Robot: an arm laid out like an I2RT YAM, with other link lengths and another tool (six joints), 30 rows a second.
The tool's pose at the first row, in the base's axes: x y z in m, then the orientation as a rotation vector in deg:
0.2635, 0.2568, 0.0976, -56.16, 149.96, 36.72
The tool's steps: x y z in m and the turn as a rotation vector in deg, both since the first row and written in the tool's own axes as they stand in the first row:
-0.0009, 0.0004, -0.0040, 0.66, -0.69, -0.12
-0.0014, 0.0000, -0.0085, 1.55, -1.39, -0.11
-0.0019, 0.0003, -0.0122, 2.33, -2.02, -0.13
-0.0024, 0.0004, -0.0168, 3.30, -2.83, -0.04
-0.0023, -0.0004, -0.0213, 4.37, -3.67, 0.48
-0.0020, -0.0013, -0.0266, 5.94, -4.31, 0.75
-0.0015, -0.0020, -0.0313, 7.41, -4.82, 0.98
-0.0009, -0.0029, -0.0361, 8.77, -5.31, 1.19
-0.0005, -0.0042, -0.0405, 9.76, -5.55, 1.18
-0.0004, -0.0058, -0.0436, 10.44, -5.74, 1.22
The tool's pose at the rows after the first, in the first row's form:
0.2635, 0.2556, 0.1015, -55.72, 149.33, 36.01
0.2637, 0.2534, 0.1055, -55.05, 148.78, 35.03
0.2635, 0.2520, 0.1090, -54.50, 148.27, 34.18
0.2634, 0.2501, 0.1132, -53.65, 147.67, 33.16
0.2634, 0.2473, 0.1168, -52.23, 147.31, 32.12
0.2633, 0.2439, 0.1210, -51.08, 146.96, 30.29
0.2629, 0.2409, 0.1246, -50.09, 146.67, 28.55
0.2626, 0.2375, 0.1283, -49.16, 146.37, 26.96
0.2628, 0.2343, 0.1315, -48.74, 146.14, 25.74
0.2635, 0.2316, 0.1337, -48.39, 145.99, 24.91

